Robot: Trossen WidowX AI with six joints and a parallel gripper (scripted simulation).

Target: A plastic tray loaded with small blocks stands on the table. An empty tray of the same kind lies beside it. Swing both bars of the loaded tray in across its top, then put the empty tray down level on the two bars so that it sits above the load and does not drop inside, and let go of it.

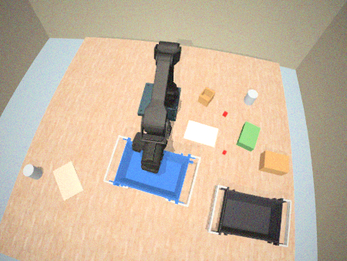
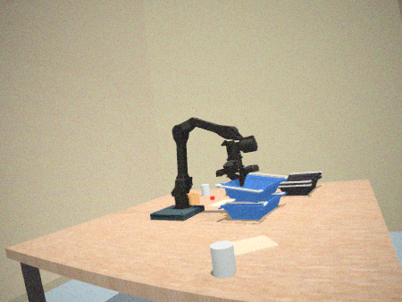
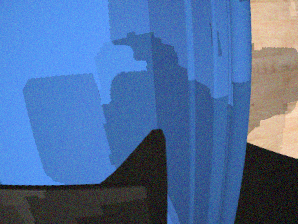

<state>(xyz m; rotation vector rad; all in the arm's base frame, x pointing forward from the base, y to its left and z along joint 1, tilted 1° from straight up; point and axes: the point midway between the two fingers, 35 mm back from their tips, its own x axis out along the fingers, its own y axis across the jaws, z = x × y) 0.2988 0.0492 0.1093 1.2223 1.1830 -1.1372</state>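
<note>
Now: gripper tip 70 mm short of the blue tray and 20 mm below it. The rest, counted from my gripper tip: green block (240 mm behind, 370 mm to the left, 80 mm below); then small brown box (390 mm behind, 120 mm to the left, 80 mm below); then orange box (140 mm behind, 510 mm to the left, 70 mm below).
</note>
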